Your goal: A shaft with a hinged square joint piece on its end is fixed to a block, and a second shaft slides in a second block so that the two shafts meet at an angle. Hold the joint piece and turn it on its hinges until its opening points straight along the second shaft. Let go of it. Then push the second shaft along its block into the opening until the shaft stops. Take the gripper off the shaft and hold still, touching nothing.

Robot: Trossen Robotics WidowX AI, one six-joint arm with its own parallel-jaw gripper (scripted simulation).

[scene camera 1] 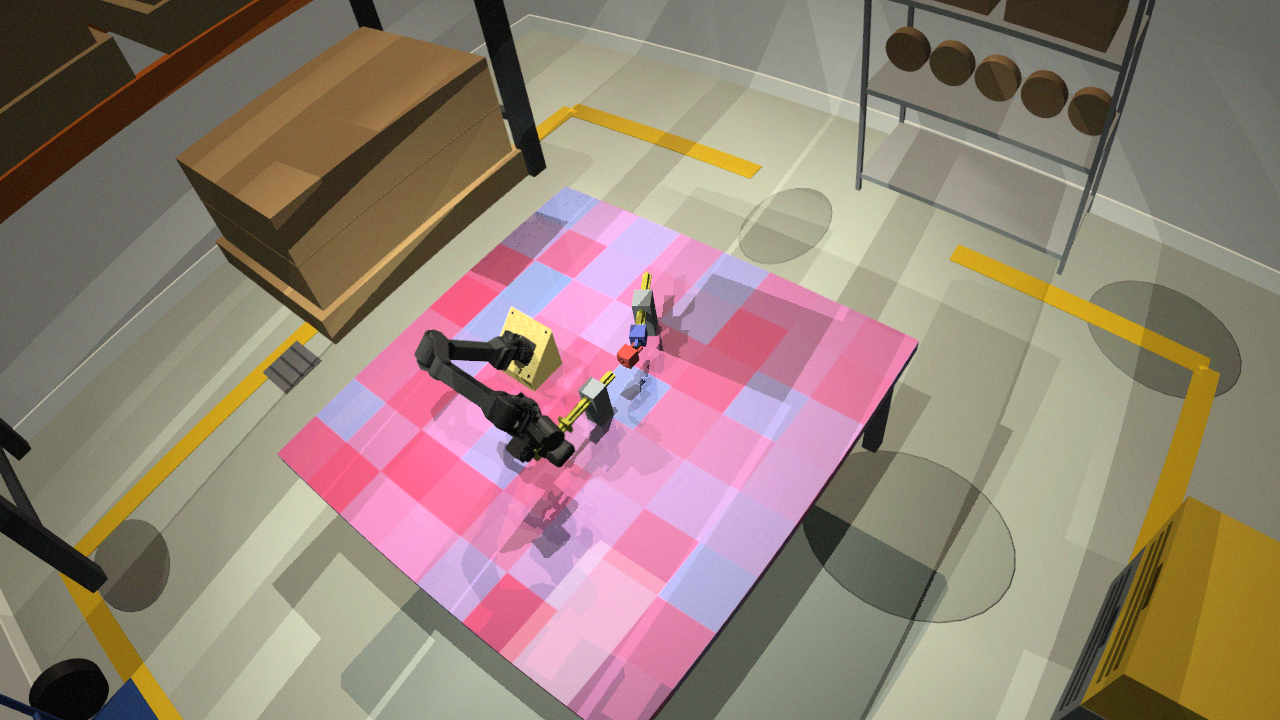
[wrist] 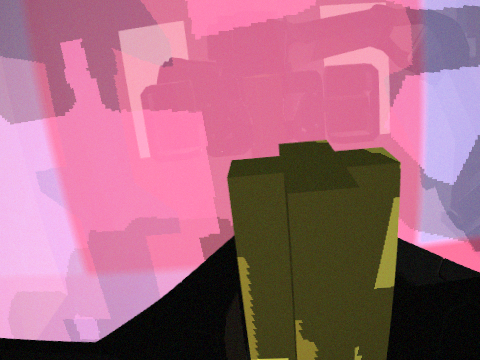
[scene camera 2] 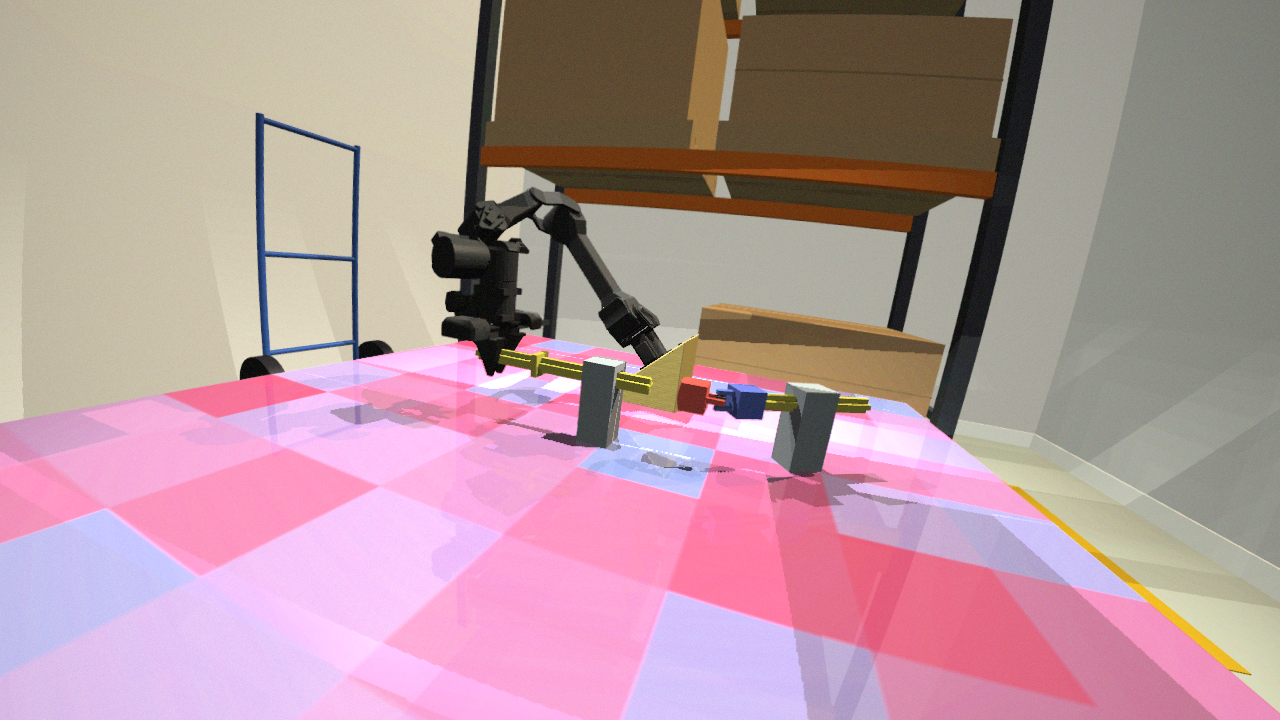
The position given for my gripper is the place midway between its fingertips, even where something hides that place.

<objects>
my gripper: scene camera 1 545, 456; wrist 298, 239; scene camera 2 494, 374
</objects>
